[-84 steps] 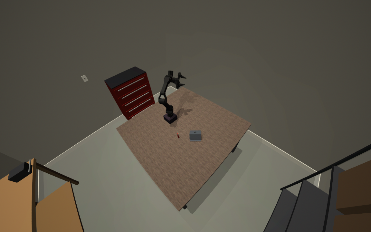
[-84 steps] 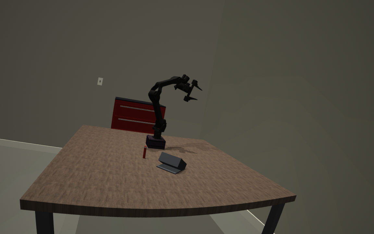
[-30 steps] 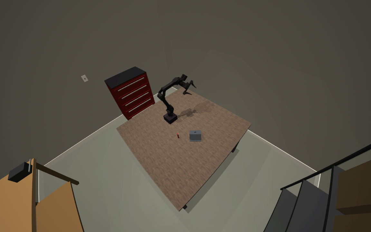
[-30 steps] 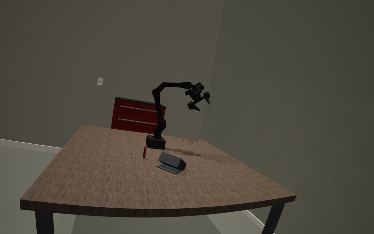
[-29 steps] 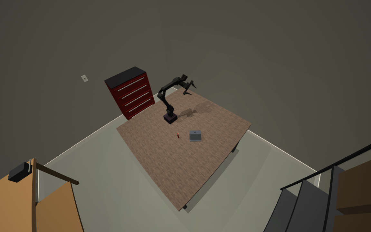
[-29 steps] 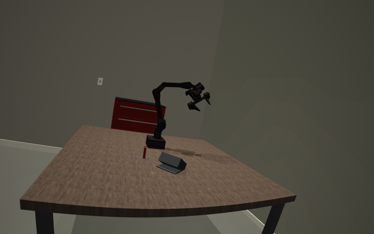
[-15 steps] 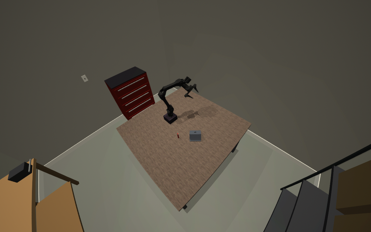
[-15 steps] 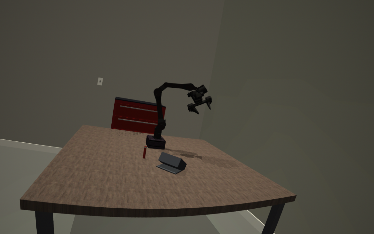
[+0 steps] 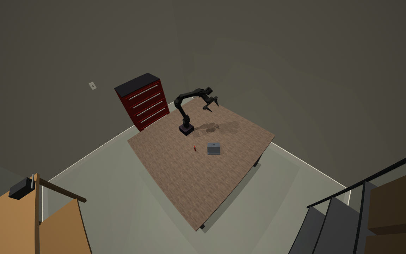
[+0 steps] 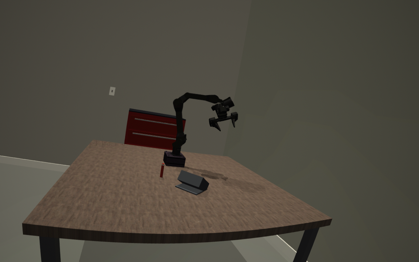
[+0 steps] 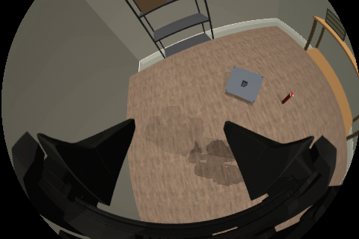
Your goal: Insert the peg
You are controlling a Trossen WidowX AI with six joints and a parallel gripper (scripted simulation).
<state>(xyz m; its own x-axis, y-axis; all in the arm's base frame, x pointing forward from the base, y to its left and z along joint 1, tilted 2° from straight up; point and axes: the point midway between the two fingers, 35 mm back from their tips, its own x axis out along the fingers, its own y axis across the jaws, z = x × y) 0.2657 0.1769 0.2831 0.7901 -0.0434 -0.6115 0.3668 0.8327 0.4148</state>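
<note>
The red peg is 40 mm behind my gripper tip, 370 mm to the right of it and 270 mm below it. From my gripper tip the other things lie so: grey sloped panel: 120 mm ahead, 250 mm to the right, 290 mm below.
</note>
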